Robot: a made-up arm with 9 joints. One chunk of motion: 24 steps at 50 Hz.
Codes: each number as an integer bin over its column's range. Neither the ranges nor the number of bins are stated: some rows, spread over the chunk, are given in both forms.
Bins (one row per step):
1: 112 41 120 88 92 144 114 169 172
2: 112 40 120 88 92 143 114 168 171
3: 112 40 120 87 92 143 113 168 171
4: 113 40 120 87 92 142 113 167 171
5: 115 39 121 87 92 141 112 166 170
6: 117 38 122 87 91 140 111 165 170
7: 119 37 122 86 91 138 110 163 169
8: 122 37 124 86 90 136 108 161 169
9: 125 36 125 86 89 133 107 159 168
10: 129 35 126 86 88 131 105 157 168
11: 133 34 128 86 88 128 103 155 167
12: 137 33 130 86 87 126 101 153 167
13: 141 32 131 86 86 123 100 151 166
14: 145 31 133 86 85 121 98 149 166
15: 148 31 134 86 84 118 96 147 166
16: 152 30 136 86 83 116 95 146 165
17: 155 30 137 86 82 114 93 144 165
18: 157 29 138 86 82 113 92 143 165
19: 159 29 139 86 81 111 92 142 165
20: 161 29 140 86 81 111 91 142 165
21: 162 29 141 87 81 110 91 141 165
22: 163 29 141 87 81 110 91 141 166
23: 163 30 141 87 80 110 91 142 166
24: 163 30 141 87 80 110 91 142 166
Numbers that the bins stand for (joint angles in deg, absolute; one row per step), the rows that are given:
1: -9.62 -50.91 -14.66 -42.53 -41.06 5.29 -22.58 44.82 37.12
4: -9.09 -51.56 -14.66 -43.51 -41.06 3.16 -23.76 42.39 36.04
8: -4.33 -53.49 -10.66 -44.48 -41.93 -3.25 -29.68 35.13 33.86
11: 1.47 -55.42 -6.66 -44.48 -42.81 -11.79 -35.60 27.86 31.69
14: 7.81 -57.36 -1.66 -44.48 -44.12 -19.26 -41.52 20.59 30.61
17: 13.09 -58.00 2.34 -44.48 -45.44 -26.73 -47.44 14.54 29.52
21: 16.79 -58.65 6.34 -43.51 -45.88 -31.00 -49.81 10.90 29.52
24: 17.32 -58.00 6.34 -43.51 -46.31 -31.00 -49.81 12.12 30.61
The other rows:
2: -9.62 -51.56 -14.66 -42.53 -41.06 4.22 -22.58 43.60 36.04
3: -9.62 -51.56 -14.66 -43.51 -41.06 4.22 -23.76 43.60 36.04
5: -8.03 -52.20 -13.66 -43.51 -41.06 2.09 -24.94 41.18 34.95
6: -6.97 -52.85 -12.66 -43.51 -41.49 1.02 -26.13 39.97 34.95
7: -5.92 -53.49 -12.66 -44.48 -41.49 -1.11 -27.31 37.55 33.86
9: -2.75 -54.13 -9.66 -44.48 -42.37 -6.45 -30.87 32.70 32.78
10: -0.64 -54.78 -8.66 -44.48 -42.81 -8.58 -33.23 30.28 32.78
12: 3.59 -56.07 -4.66 -44.48 -43.25 -13.92 -37.97 25.44 31.69
13: 5.70 -56.71 -3.66 -44.48 -43.69 -17.12 -39.15 23.02 30.61
15: 9.40 -57.36 -0.66 -44.48 -44.56 -22.46 -43.89 18.17 30.61
16: 11.51 -58.00 1.34 -44.48 -45.00 -24.59 -45.08 16.96 29.52
18: 14.15 -58.65 3.34 -44.48 -45.44 -27.80 -48.63 13.33 29.52
19: 15.20 -58.65 4.34 -44.48 -45.88 -29.93 -48.63 12.12 29.52
20: 16.26 -58.65 5.34 -44.48 -45.88 -29.93 -49.81 12.12 29.52
22: 17.32 -58.65 6.34 -43.51 -45.88 -31.00 -49.81 10.90 30.61
23: 17.32 -58.00 6.34 -43.51 -46.31 -31.00 -49.81 12.12 30.61

